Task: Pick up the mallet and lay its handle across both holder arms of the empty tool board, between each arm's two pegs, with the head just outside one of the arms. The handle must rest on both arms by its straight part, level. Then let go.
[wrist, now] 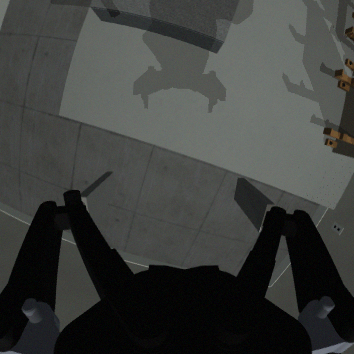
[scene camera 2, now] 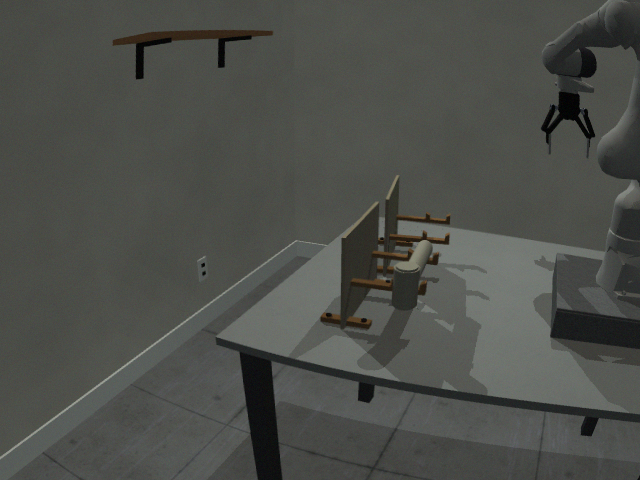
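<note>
The mallet stands out in scene camera 2: its pale cylindrical head (scene camera 2: 404,287) is just outside the near arm of the near tool board (scene camera 2: 359,258). Its thick handle (scene camera 2: 423,252) runs back over that board's two brown arms, between the pegs of the farther one; the head hides part of the crossing at the near arm. The far tool board (scene camera 2: 392,206) has two brown arms with pegs, with nothing lying on them. My gripper (scene camera 2: 568,153) (wrist: 175,185) is open and empty, high above the table, well to the right of both boards. The mallet does not show in the wrist view.
The robot's grey base block (scene camera 2: 594,326) (wrist: 160,31) stands on the table (scene camera 2: 516,263) (wrist: 260,125) at the right in the scene view. Brown arm ends (wrist: 343,80) show at the wrist view's right edge. A brown wall shelf (scene camera 2: 196,35) hangs high at the left.
</note>
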